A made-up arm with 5 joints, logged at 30 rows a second.
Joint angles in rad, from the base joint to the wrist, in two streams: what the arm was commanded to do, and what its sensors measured. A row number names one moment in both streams.
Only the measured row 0 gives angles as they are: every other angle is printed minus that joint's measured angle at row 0.
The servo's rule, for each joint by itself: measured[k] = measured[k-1] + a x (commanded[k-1-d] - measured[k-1]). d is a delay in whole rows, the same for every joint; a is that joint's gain. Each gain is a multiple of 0.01, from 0.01 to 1. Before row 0 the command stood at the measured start. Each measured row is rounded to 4 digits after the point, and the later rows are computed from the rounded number. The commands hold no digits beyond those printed.
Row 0, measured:
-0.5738, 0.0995, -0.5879, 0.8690, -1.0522
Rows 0 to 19, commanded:
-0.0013, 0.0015, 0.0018, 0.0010, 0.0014
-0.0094, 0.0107, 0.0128, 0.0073, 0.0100
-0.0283, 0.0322, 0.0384, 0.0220, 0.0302
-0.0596, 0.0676, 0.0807, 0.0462, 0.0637
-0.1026, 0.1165, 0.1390, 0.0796, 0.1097
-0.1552, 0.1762, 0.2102, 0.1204, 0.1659
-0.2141, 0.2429, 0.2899, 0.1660, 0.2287
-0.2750, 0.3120, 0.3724, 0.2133, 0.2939
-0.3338, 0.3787, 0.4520, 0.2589, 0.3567
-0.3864, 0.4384, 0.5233, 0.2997, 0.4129
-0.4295, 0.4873, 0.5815, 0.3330, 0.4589
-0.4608, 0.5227, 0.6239, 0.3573, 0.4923
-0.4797, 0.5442, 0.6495, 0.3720, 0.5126
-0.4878, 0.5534, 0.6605, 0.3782, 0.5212
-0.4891, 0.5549, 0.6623, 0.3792, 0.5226
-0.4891, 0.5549, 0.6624, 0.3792, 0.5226
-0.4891, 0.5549, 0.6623, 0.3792, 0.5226
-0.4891, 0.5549, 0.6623, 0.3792, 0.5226
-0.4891, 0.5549, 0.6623, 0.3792, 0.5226
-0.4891, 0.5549, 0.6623, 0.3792, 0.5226
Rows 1 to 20, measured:
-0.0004, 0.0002, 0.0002, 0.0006, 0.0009
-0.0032, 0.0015, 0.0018, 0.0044, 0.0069
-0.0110, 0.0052, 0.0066, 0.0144, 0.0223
-0.0261, 0.0127, 0.0162, 0.0325, 0.0496
-0.0498, 0.0252, 0.0322, 0.0593, 0.0893
-0.0825, 0.0433, 0.0553, 0.0941, 0.1399
-0.1233, 0.0673, 0.0858, 0.1351, 0.1985
-0.1703, 0.0967, 0.1231, 0.1797, 0.2615
-0.2210, 0.1305, 0.1659, 0.2248, 0.3243
-0.2723, 0.1674, 0.2124, 0.2675, 0.3828
-0.3210, 0.2058, 0.2604, 0.3048, 0.4330
-0.3643, 0.2438, 0.3077, 0.3347, 0.4721
-0.4001, 0.2798, 0.3521, 0.3560, 0.4988
-0.4273, 0.3126, 0.3922, 0.3687, 0.5136
-0.4465, 0.3417, 0.4273, 0.3747, 0.5195
-0.4597, 0.3673, 0.4579, 0.3773, 0.5215
-0.4688, 0.3898, 0.4845, 0.3784, 0.5222
-0.4751, 0.4096, 0.5076, 0.3789, 0.5225
-0.4794, 0.4270, 0.5277, 0.3791, 0.5226
-0.4824, 0.4423, 0.5452, 0.3792, 0.5226
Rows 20 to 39, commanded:
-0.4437, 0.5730, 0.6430, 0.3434, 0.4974
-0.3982, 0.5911, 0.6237, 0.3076, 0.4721
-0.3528, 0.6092, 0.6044, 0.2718, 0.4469
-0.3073, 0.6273, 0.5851, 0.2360, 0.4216
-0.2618, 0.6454, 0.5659, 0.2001, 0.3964
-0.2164, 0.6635, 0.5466, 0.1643, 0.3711
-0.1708, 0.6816, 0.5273, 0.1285, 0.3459
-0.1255, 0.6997, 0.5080, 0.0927, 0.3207
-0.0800, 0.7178, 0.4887, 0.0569, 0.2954
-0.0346, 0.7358, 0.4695, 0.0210, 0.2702
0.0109, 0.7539, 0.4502, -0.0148, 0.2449
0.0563, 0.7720, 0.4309, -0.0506, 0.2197
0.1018, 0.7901, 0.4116, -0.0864, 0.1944
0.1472, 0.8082, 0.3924, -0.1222, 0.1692
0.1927, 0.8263, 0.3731, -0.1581, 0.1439
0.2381, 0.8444, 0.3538, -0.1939, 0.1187
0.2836, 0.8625, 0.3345, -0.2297, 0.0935
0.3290, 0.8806, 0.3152, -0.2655, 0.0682
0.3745, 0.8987, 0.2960, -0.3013, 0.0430
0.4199, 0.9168, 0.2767, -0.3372, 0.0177
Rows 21 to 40, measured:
-0.4704, 0.4580, 0.5579, 0.3588, 0.5060
-0.4480, 0.4740, 0.5665, 0.3296, 0.4836
-0.4185, 0.4902, 0.5714, 0.2967, 0.4594
-0.3840, 0.5067, 0.5732, 0.2621, 0.4345
-0.3461, 0.5233, 0.5723, 0.2268, 0.4094
-0.3059, 0.5401, 0.5690, 0.1912, 0.3841
-0.2640, 0.5571, 0.5636, 0.1555, 0.3589
-0.2211, 0.5742, 0.5564, 0.1197, 0.3337
-0.1774, 0.5914, 0.5476, 0.0839, 0.3084
-0.1331, 0.6087, 0.5374, 0.0480, 0.2832
-0.0885, 0.6261, 0.5261, 0.0122, 0.2579
-0.0436, 0.6436, 0.5137, -0.0236, 0.2327
0.0015, 0.6612, 0.5004, -0.0594, 0.2074
0.0467, 0.6788, 0.4864, -0.0952, 0.1822
0.0920, 0.6965, 0.4717, -0.1311, 0.1569
0.1373, 0.7142, 0.4564, -0.1669, 0.1317
0.1827, 0.7320, 0.4406, -0.2027, 0.1065
0.2281, 0.7498, 0.4243, -0.2385, 0.0812
0.2735, 0.7677, 0.4076, -0.2743, 0.0560
0.3189, 0.7856, 0.3906, -0.3102, 0.0307

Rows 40 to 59, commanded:
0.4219, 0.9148, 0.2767, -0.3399, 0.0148
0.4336, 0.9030, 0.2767, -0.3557, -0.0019
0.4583, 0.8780, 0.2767, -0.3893, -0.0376
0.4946, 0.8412, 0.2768, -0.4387, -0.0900
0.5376, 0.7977, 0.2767, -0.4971, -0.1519
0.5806, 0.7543, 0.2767, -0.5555, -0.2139
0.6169, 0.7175, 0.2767, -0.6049, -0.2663
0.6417, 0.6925, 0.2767, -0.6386, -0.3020
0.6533, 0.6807, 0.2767, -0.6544, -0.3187
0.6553, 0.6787, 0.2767, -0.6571, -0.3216
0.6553, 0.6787, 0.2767, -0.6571, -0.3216
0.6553, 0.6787, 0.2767, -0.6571, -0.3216
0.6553, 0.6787, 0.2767, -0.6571, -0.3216
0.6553, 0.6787, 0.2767, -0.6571, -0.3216
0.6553, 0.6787, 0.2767, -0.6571, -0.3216
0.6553, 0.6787, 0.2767, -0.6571, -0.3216
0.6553, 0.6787, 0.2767, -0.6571, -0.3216
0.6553, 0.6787, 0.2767, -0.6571, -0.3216
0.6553, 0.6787, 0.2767, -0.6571, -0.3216
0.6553, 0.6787, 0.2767, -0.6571, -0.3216
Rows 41 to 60, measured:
0.3508, 0.8011, 0.3758, -0.3271, 0.0202
0.3765, 0.8133, 0.3629, -0.3434, 0.0056
0.4019, 0.8211, 0.3517, -0.3696, -0.0229
0.4306, 0.8235, 0.3420, -0.4090, -0.0672
0.4638, 0.8204, 0.3335, -0.4592, -0.1231
0.5000, 0.8125, 0.3261, -0.5141, -0.1830
0.5362, 0.8011, 0.3197, -0.5659, -0.2380
0.5689, 0.7881, 0.3141, -0.6073, -0.2802
0.5951, 0.7752, 0.3092, -0.6341, -0.3056
0.6138, 0.7636, 0.3050, -0.6472, -0.3162
0.6267, 0.7534, 0.3013, -0.6528, -0.3198
0.6356, 0.7444, 0.2981, -0.6553, -0.3210
0.6417, 0.7365, 0.2953, -0.6563, -0.3214
0.6459, 0.7296, 0.2929, -0.6568, -0.3215
0.6488, 0.7235, 0.2908, -0.6570, -0.3216
0.6508, 0.7181, 0.2890, -0.6571, -0.3216
0.6522, 0.7134, 0.2874, -0.6571, -0.3216
0.6532, 0.7092, 0.2860, -0.6571, -0.3216
0.6539, 0.7055, 0.2848, -0.6571, -0.3216
0.6543, 0.7023, 0.2837, -0.6571, -0.3216

